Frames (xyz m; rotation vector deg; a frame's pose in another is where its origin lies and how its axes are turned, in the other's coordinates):
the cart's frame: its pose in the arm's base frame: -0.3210 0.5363 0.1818 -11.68 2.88 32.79
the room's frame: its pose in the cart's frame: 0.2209 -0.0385 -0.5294 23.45 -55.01 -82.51
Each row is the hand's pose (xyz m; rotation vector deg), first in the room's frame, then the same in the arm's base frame.
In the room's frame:
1: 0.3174 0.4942 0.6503 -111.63 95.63 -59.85
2: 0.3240 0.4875 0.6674 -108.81 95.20 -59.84
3: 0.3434 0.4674 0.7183 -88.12 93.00 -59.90
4: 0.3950 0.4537 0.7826 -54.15 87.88 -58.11
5: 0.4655 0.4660 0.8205 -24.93 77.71 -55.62
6: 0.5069 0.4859 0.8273 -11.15 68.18 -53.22
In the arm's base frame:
1: -0.2834 0.5468 0.5059 -20.96 109.08 -75.87
2: -0.2976 0.5369 0.5149 -18.62 107.25 -76.21
3: -0.3400 0.5076 0.5416 -1.04 94.88 -77.18
4: -0.3777 0.4564 0.5959 27.14 73.53 -74.67
5: -0.3751 0.4073 0.6602 49.91 50.56 -71.41
6: -0.3554 0.3867 0.6969 59.16 35.02 -70.14

